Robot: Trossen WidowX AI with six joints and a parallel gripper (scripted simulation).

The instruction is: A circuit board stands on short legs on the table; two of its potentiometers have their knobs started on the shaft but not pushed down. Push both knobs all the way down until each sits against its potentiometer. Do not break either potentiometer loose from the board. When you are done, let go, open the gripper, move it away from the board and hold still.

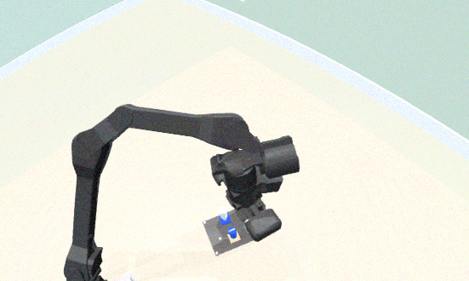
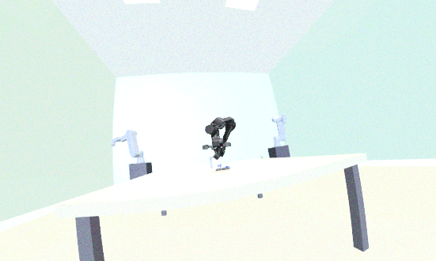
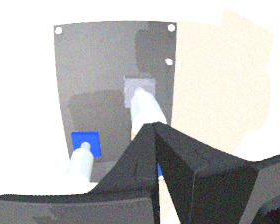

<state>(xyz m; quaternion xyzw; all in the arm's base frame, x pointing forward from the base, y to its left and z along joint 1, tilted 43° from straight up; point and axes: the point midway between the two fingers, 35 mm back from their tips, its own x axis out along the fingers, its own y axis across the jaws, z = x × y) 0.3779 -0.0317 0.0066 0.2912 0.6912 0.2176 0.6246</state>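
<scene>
My gripper tip is now 2 cm above the white knob. Also, from my gripper tip: blue knob: 4 cm below, 4 cm behind, 1 cm to the left.
</scene>
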